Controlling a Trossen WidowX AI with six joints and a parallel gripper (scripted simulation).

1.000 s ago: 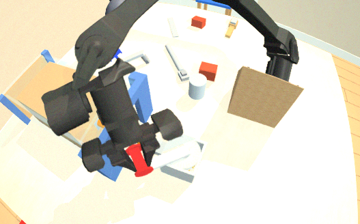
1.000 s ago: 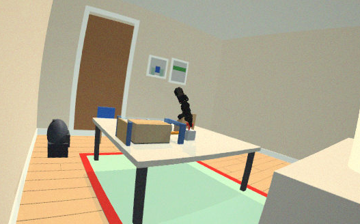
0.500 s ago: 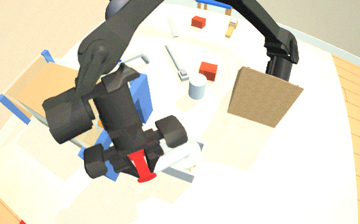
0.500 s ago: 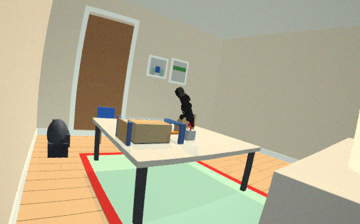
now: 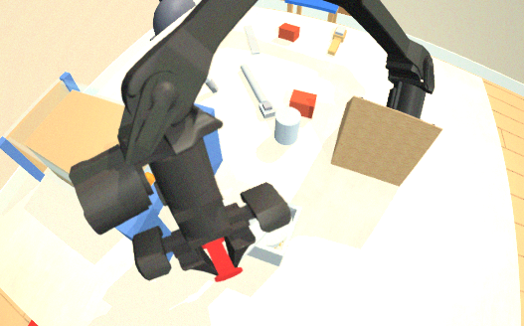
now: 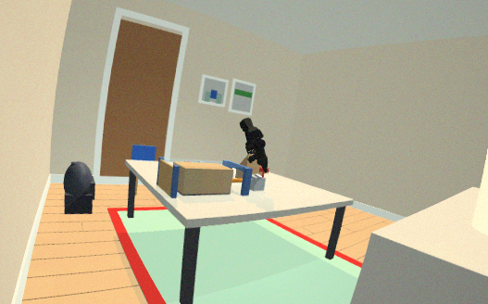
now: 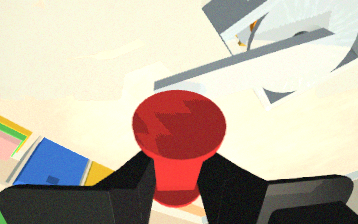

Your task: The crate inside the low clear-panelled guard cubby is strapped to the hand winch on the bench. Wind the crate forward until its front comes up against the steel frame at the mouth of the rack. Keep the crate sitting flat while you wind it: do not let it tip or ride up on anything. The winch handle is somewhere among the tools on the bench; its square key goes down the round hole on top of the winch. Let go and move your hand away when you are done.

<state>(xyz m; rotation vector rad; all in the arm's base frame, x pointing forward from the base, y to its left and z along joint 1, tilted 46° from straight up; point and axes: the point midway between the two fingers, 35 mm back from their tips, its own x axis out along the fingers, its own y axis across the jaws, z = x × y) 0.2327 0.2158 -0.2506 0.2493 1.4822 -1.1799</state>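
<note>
Right now my gripper tip is 50 mm to the left of the winch handle and 30 mm above it. Also, from my gripper tip: grey winch 110 mm to the right, 100 mm below, 40 mm behind; blue steel frame 130 mm ahead, 120 mm to the right, 30 mm below; red spool-shaped grip 10 mm to the right, 10 mm ahead.
</note>
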